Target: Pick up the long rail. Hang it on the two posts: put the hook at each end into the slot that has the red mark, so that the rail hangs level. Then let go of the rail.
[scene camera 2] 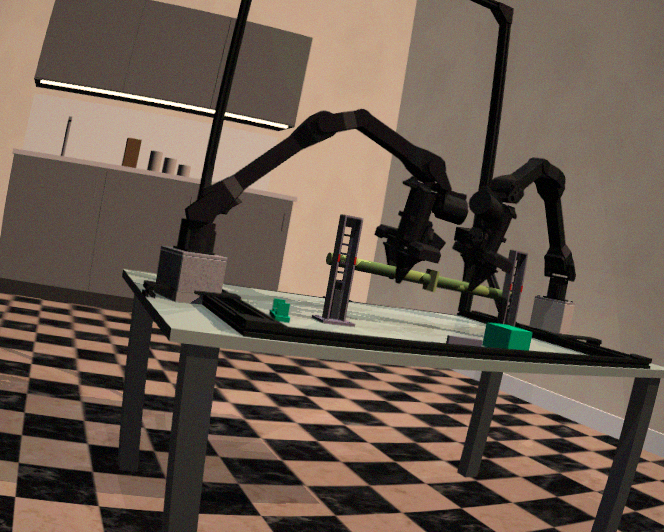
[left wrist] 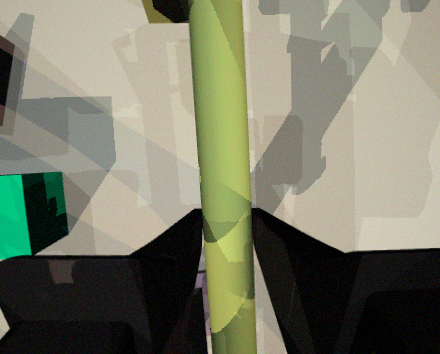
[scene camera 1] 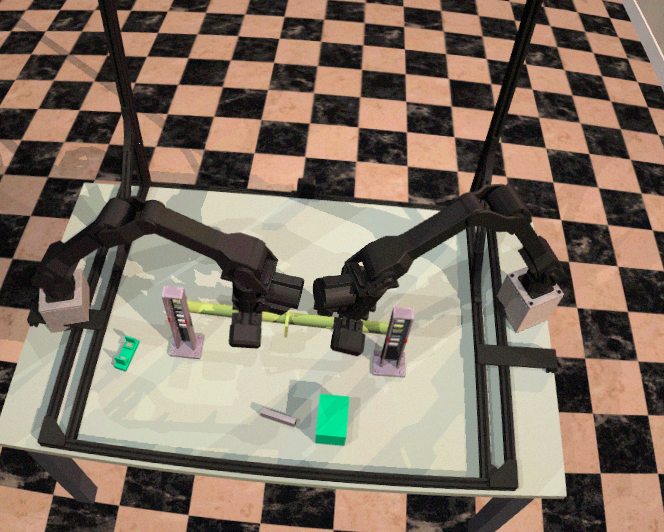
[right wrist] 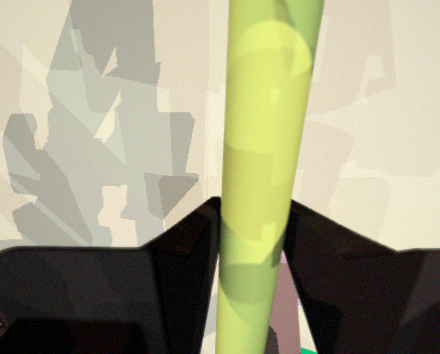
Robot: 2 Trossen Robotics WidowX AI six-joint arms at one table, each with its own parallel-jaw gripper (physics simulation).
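Frame: origin at the left arm's base, x ahead, y left, z up, level; centimetres.
Seen in the pictures: left gripper, fingertip midpoint: (scene camera 2: 466,289) (left wrist: 226,216) (scene camera 1: 339,324); right gripper, fingertip midpoint: (scene camera 2: 394,281) (scene camera 1: 248,316) (right wrist: 248,205); left arm's base at its link origin: (scene camera 2: 555,299) (scene camera 1: 535,284); right arm's base at its link origin: (scene camera 2: 193,251) (scene camera 1: 60,289).
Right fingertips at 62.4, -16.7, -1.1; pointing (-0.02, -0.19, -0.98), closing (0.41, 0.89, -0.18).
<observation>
Offsets run from my right fingertips to a thing's top centre, as dx, dy, dz.
The long yellow-green rail @(-7.1, +4.5, +3.8) (scene camera 1: 310,319) (scene camera 2: 376,267) (left wrist: 220,125) (right wrist: 265,125) spans between the two lilac posts. Its ends are at the left post (scene camera 1: 173,291) (scene camera 2: 335,310) and the right post @(-26.0, +17.1, +11.6) (scene camera 1: 401,314) (scene camera 2: 511,310), close to the height of the red marks in scene camera 2. The end hooks are mostly hidden, so their seating in the slots cannot be told. My left gripper (scene camera 2: 472,287) (left wrist: 226,216) is shut on the rail, nearer the right post. My right gripper (scene camera 2: 400,277) (right wrist: 248,205) is shut on it, nearer the left post.
A green block @(-8.6, +25.3, -4.9) (scene camera 1: 332,419) (scene camera 2: 507,336) (left wrist: 12,215) and a small lilac bar @(+1.2, +20.0, -8.0) (scene camera 1: 278,416) (scene camera 2: 464,340) lie in front of the posts. A green bracket @(+27.2, -6.2, -6.6) (scene camera 1: 126,353) (scene camera 2: 280,310) is left of the left post. A black frame (scene camera 1: 277,463) edges the table.
</observation>
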